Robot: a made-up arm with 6 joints. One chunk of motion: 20 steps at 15 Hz.
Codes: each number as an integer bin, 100 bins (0 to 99) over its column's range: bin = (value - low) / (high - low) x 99, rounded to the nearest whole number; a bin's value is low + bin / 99 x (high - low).
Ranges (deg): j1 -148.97..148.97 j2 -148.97..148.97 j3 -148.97..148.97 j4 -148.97..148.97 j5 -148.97..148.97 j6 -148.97..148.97
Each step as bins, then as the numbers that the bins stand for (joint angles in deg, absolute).
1 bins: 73 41 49 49 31 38
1 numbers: 70.72 -25.58 -1.50 -1.50 -55.68 -34.61
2 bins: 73 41 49 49 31 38
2 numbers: 70.72 -25.58 -1.50 -1.50 -55.68 -34.61
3 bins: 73 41 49 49 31 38
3 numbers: 70.72 -25.58 -1.50 -1.50 -55.68 -34.61
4 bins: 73 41 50 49 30 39
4 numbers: 70.72 -25.58 1.50 -1.50 -58.69 -31.60
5 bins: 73 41 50 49 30 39
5 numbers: 70.72 -25.58 1.50 -1.50 -58.69 -31.60
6 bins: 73 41 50 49 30 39
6 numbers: 70.72 -25.58 1.50 -1.50 -58.69 -31.60
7 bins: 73 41 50 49 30 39
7 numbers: 70.72 -25.58 1.50 -1.50 -58.69 -31.60
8 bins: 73 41 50 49 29 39
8 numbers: 70.72 -25.58 1.50 -1.50 -61.69 -31.60
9 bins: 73 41 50 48 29 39
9 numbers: 70.72 -25.58 1.50 -4.51 -61.69 -31.60
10 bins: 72 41 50 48 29 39
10 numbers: 67.71 -25.58 1.50 -4.51 -61.69 -31.60
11 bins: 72 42 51 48 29 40
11 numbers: 67.71 -22.57 4.51 -4.51 -61.69 -28.59
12 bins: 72 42 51 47 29 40
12 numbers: 67.71 -22.57 4.51 -7.52 -61.69 -28.59
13 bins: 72 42 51 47 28 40
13 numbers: 67.71 -22.57 4.51 -7.52 -64.70 -28.59
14 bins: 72 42 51 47 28 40
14 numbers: 67.71 -22.57 4.51 -7.52 -64.70 -28.59
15 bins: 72 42 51 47 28 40
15 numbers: 67.71 -22.57 4.51 -7.52 -64.70 -28.59
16 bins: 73 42 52 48 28 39
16 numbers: 70.72 -22.57 7.52 -4.51 -64.70 -31.60
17 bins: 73 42 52 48 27 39
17 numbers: 70.72 -22.57 7.52 -4.51 -67.71 -31.60
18 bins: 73 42 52 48 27 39
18 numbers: 70.72 -22.57 7.52 -4.51 -67.71 -31.60
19 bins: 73 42 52 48 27 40
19 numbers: 70.72 -22.57 7.52 -4.51 -67.71 -28.59
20 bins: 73 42 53 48 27 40
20 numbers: 70.72 -22.57 10.53 -4.51 -67.71 -28.59
